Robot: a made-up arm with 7 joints.
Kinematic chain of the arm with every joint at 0, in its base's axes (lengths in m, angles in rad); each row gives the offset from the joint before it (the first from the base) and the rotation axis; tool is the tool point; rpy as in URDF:
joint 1: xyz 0 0 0.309 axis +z
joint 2: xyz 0 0 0 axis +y
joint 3: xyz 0 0 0.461 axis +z
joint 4: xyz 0.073 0 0 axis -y
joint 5: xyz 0.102 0 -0.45 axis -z
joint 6: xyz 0 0 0 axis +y
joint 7: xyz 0.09 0 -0.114 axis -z
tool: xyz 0 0 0 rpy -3.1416 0 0
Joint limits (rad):
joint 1: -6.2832..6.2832
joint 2: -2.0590..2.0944
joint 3: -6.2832..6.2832
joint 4: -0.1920..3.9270
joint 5: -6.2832..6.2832
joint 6: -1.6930..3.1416
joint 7: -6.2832..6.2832
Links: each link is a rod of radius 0.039 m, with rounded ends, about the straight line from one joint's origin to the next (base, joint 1, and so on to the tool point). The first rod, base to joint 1, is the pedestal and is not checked.
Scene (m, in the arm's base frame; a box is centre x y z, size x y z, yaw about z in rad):
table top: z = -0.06
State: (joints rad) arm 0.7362 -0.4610 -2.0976 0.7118 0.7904 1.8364 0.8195
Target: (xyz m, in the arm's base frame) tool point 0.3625 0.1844 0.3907
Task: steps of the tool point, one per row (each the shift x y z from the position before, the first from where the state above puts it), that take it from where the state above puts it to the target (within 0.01 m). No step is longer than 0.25 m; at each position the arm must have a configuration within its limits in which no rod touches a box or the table.
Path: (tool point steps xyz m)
1: 0.1725 0.1433 0.0480
2: 0.0752 0.2154 0.0215
3: -0.0458 0.2231 -0.0064

